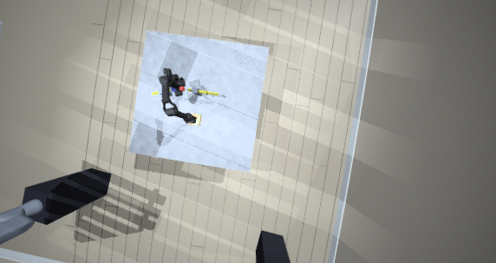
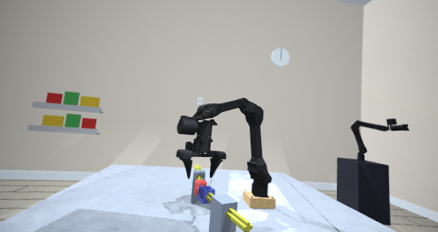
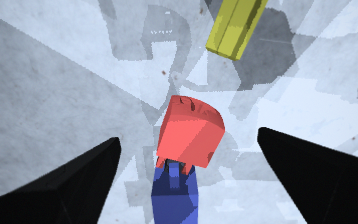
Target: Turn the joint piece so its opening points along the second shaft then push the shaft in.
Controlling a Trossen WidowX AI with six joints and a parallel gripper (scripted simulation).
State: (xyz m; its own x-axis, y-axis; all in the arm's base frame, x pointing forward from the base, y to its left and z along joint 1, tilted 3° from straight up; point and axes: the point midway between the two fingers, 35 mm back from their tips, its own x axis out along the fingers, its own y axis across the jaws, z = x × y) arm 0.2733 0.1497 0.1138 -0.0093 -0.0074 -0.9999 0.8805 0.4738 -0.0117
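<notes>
Right now my gripper tip is 30 mm above the red joint piece, 10 mm to the right of it and 10 mm past it.
</notes>
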